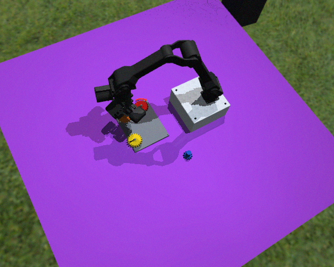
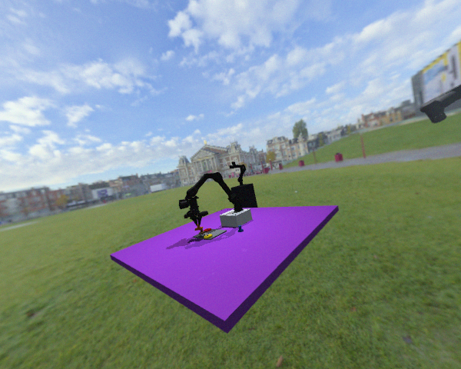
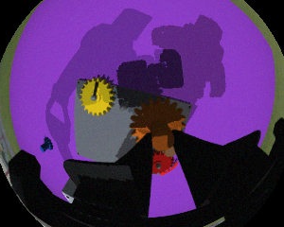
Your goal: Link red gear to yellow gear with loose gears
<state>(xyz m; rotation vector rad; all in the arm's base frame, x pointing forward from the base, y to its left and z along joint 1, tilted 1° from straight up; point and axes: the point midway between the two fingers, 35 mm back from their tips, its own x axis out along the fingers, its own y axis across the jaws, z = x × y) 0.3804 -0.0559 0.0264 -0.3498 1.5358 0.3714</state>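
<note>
My gripper tip is now 4 cm past the brown gear, 4 cm to the left of it and 6 cm above it. The rest, counted from my gripper tip: red gear (9 cm behind, 5 cm to the right, 7 cm below); then yellow gear (1 cm behind, 10 cm to the left, 7 cm below); then orange gear (1 cm below).
</note>
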